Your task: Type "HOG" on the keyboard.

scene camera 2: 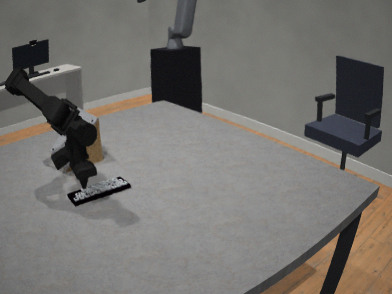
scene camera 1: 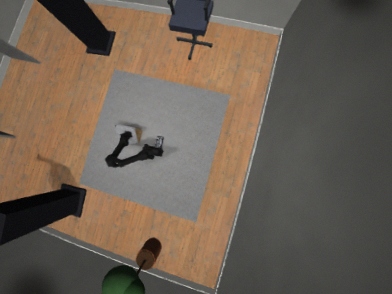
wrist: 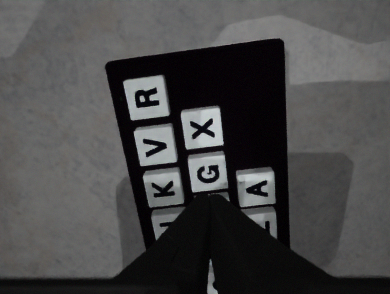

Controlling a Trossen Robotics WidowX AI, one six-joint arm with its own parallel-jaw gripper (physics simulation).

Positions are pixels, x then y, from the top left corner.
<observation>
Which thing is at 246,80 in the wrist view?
A black keyboard.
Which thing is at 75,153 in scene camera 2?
My gripper.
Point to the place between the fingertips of my gripper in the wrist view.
208,205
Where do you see a black keyboard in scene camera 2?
101,192
</observation>
